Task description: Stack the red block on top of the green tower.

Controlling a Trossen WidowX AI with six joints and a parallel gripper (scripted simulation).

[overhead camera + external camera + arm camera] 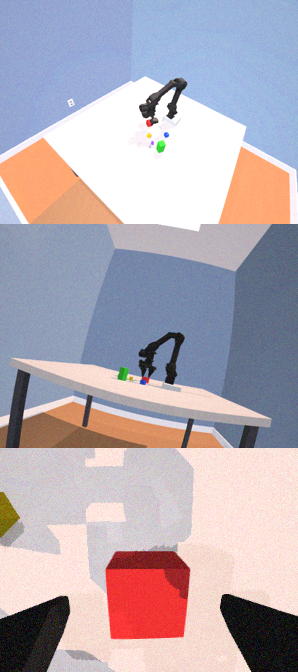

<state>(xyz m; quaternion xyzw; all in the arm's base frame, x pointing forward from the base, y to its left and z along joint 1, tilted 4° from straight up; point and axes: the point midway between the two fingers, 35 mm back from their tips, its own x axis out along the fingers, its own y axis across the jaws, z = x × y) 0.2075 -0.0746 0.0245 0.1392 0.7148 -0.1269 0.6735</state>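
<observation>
The red block lies 20 mm below my gripper tip.
</observation>
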